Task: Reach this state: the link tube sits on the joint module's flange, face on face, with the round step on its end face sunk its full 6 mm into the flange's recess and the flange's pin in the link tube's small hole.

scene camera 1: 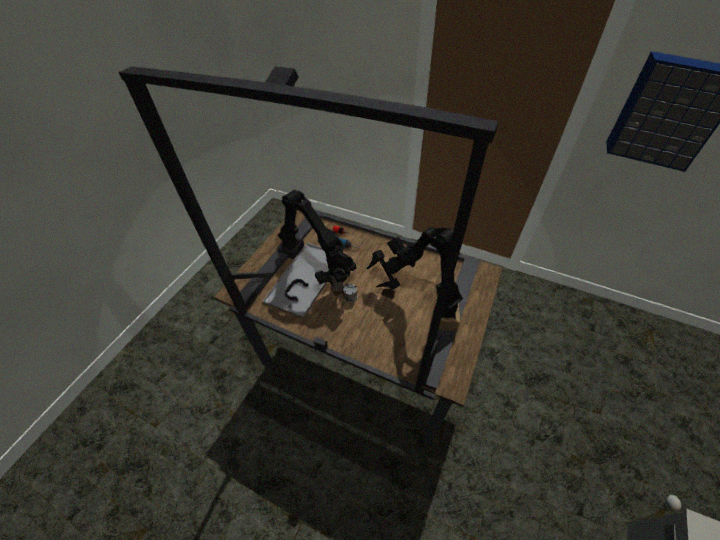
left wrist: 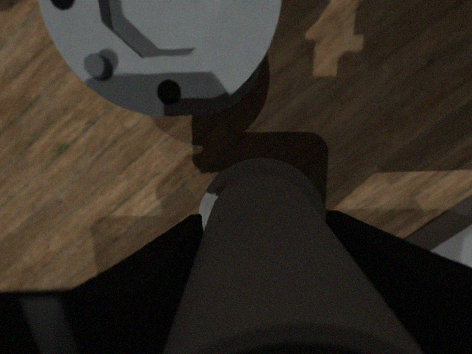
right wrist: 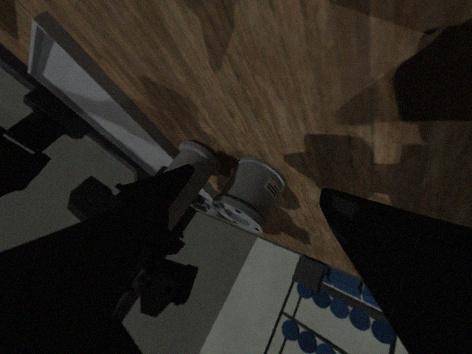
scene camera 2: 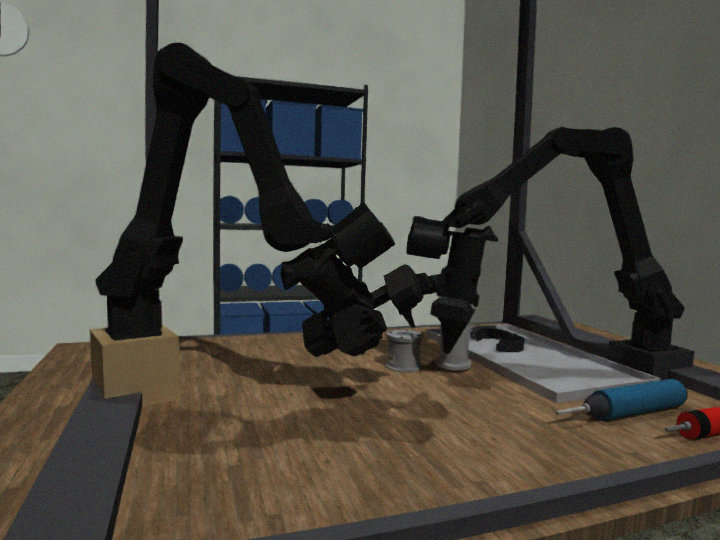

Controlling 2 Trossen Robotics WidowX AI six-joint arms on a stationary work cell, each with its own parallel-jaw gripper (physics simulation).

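Frame: origin at the left arm's base, x ahead, y left, z up, level; centimetres.
Seen in the pictures: left gripper, between the fingertips: [scene camera 1: 338, 283] [left wrist: 263, 222] [right wrist: 195, 175] [scene camera 2: 448, 349]; right gripper, between the fingertips: [scene camera 1: 371, 277] [right wrist: 238, 199] [scene camera 2: 388, 338]; left arm's base, origin of its link: [scene camera 1: 290, 244] [right wrist: 52, 120] [scene camera 2: 650, 346]; right arm's base, origin of its link: [scene camera 1: 447, 311] [scene camera 2: 133, 332].
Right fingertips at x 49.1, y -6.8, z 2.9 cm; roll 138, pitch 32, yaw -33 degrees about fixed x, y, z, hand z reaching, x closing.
Pixels of each thing's middle, then the offset from my right fingertips to it. "spot": a spot on its surface instead.
- grey link tube, middle of its body: [left wrist: 268, 269] [right wrist: 180, 184] [scene camera 2: 454, 339] [scene camera 1: 336, 279] dz -2.4, dx -15.3, dy -5.6 cm
- grey joint module, middle of its body: [left wrist: 183, 25] [right wrist: 248, 196] [scene camera 2: 404, 349] [scene camera 1: 350, 292] dz -4.5, dx -6.9, dy -8.6 cm
- small pin, middle of its body: [left wrist: 104, 68] dz -1.8, dx -7.2, dy -6.2 cm
- shallow tray, middle of its body: [scene camera 2: 526, 354] [right wrist: 152, 157] [scene camera 1: 305, 277] dz -6.9, dx -32.4, dy -7.1 cm
- black curved part, a spot on its surface: [scene camera 2: 504, 338] [scene camera 1: 287, 292] spot: dz -6.8, dx -35.7, dy -18.7 cm
- blue tool, middle of its body: [scene camera 2: 622, 401] [scene camera 1: 339, 242] dz -5.7, dx -27.3, dy +20.7 cm
- red tool, middle of its body: [scene camera 2: 693, 424] [scene camera 1: 341, 230] dz -6.0, dx -30.3, dy +29.3 cm
- wooden block, middle of its body: [scene camera 2: 134, 363] [scene camera 1: 445, 317] dz -3.1, dx +37.0, dy -5.7 cm
The grey link tube [scene camera 1: 337, 287] [scene camera 2: 457, 358] [left wrist: 280, 280] [right wrist: 196, 156] stands upright on the table, left of the joint module in scene camera 1. The grey joint module [scene camera 1: 349, 292] [scene camera 2: 402, 354] [left wrist: 200, 30] [right wrist: 251, 186] stands upright beside it, apart from it. The left wrist view shows its flange with recess, dark holes and a small pin [left wrist: 103, 67]. My left gripper [scene camera 2: 452, 344] [left wrist: 263, 222] is shut on the link tube, a finger on each side. Its tips are partly hidden in both scene views. My right gripper [scene camera 1: 373, 276] [right wrist: 238, 199] is open and empty, off the module's far side from the tube.
A shallow tray [scene camera 1: 308, 268] [scene camera 2: 572, 374] [right wrist: 90, 95] holding a black curved part [scene camera 1: 291, 288] [scene camera 2: 504, 338] lies beside the tube. A blue tool [scene camera 1: 344, 242] [scene camera 2: 642, 399] and a red tool [scene camera 1: 337, 229] [scene camera 2: 697, 423] lie on the table. A wooden block [scene camera 2: 136, 366] is under the right arm.
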